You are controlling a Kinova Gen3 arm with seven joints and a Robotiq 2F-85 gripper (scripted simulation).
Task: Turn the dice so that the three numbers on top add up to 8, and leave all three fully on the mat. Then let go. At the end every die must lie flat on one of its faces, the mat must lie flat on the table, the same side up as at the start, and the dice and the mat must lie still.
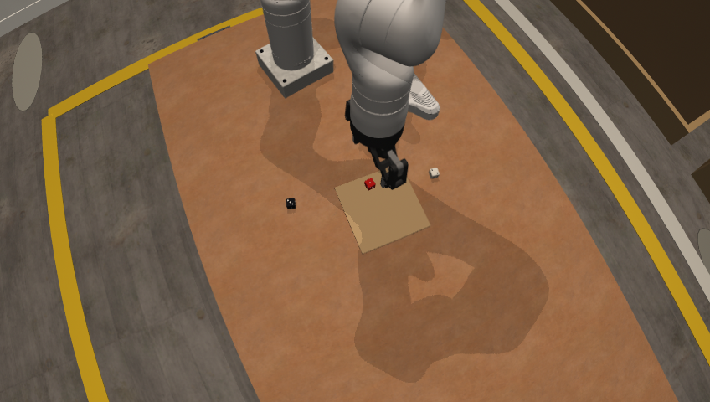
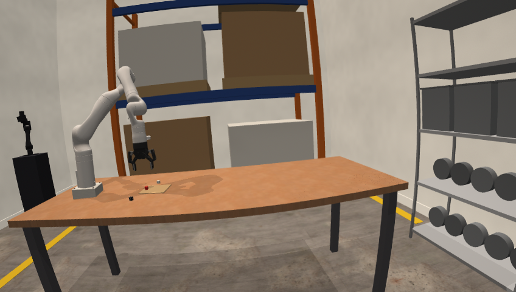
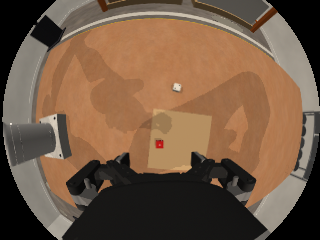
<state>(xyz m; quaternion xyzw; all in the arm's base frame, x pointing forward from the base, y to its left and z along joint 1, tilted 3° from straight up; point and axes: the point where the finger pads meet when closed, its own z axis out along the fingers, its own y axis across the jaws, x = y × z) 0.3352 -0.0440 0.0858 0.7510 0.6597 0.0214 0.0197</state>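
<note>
Right now the white die is 5 cm ahead of my hand, 12 cm to the left of it and 11 cm below it. Round my hand: black die: 6 cm behind, 14 cm to the right, 11 cm below; red die: 10 cm below; tan mat: 5 cm ahead, 1 cm to the right, 11 cm below.
</note>
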